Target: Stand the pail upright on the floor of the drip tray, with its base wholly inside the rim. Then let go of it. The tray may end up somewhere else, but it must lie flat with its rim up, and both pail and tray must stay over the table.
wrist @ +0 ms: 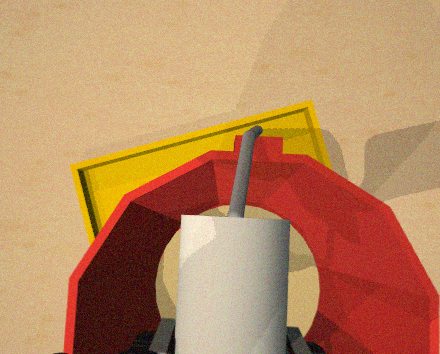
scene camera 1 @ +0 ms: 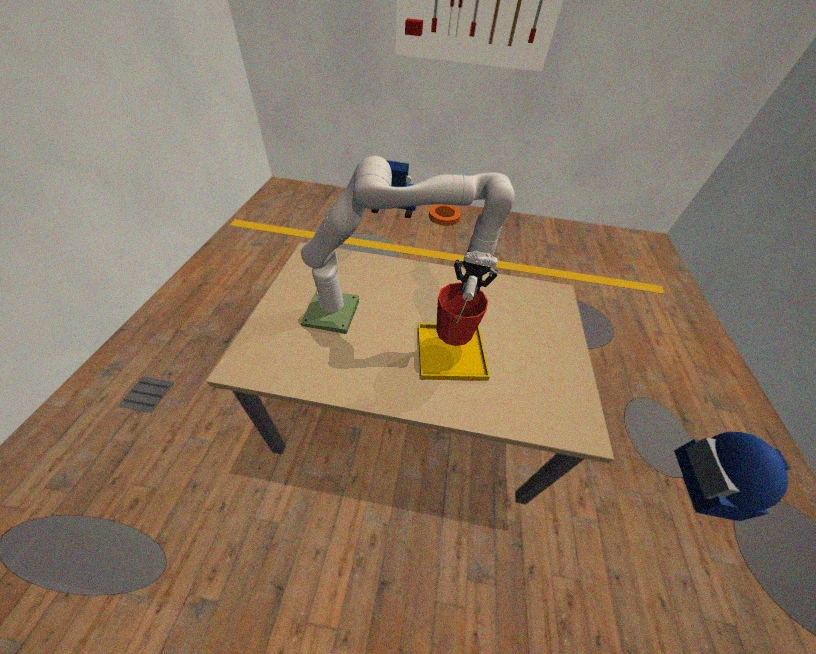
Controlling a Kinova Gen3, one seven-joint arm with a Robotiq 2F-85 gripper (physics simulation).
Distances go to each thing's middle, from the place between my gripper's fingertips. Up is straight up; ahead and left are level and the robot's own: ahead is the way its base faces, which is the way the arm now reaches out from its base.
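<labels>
You'd find my gripper 31 cm above the yellow drip tray [scene camera 1: 438,361], 1 cm beyond it and 1 cm to the left of it.
</labels>
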